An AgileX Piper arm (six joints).
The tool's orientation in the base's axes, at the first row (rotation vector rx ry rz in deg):
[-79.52 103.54 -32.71]
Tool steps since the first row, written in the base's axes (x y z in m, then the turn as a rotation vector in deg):
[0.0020 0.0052 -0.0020 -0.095 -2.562 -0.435]
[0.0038 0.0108 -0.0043 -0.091 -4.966 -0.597]
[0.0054 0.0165 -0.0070 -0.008 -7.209 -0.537]
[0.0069 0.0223 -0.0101 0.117 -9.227 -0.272]
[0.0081 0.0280 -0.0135 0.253 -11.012 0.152]
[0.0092 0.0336 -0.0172 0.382 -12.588 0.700]
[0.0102 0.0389 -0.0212 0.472 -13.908 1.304]
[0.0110 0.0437 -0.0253 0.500 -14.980 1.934]
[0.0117 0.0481 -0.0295 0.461 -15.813 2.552]
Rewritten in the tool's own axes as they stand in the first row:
[-0.0045 0.0019 0.0033 2.568 -0.404 -0.076]
[-0.0093 0.0042 0.0067 4.892 -1.020 -0.222]
[-0.0141 0.0070 0.0102 6.989 -1.799 -0.423]
[-0.0188 0.0101 0.0138 8.805 -2.686 -0.690]
[-0.0233 0.0137 0.0174 10.352 -3.626 -1.020]
[-0.0276 0.0174 0.0211 11.664 -4.590 -1.409]
[-0.0315 0.0214 0.0248 12.720 -5.493 -1.837]
[-0.0349 0.0254 0.0284 13.541 -6.303 -2.303]
[-0.0378 0.0295 0.0319 14.146 -6.991 -2.791]

